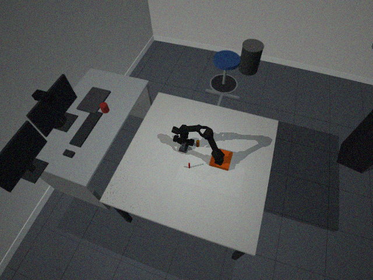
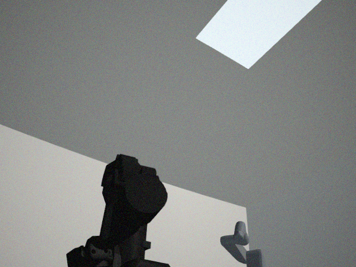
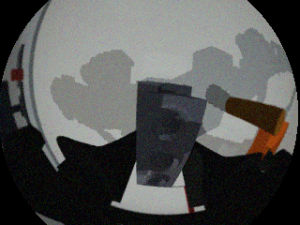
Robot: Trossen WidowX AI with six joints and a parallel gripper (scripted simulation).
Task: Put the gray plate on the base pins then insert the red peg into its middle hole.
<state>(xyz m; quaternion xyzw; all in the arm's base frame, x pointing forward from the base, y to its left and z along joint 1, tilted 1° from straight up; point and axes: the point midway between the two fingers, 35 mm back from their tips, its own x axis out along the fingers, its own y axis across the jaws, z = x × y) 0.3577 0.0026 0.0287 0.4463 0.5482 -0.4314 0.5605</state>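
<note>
Now: the base 2 cm below my gripper tip. Also, from my gripper tip: gray plate: 3 cm above; red peg: 15 cm behind, 16 cm to the left, 2 cm above.
</note>
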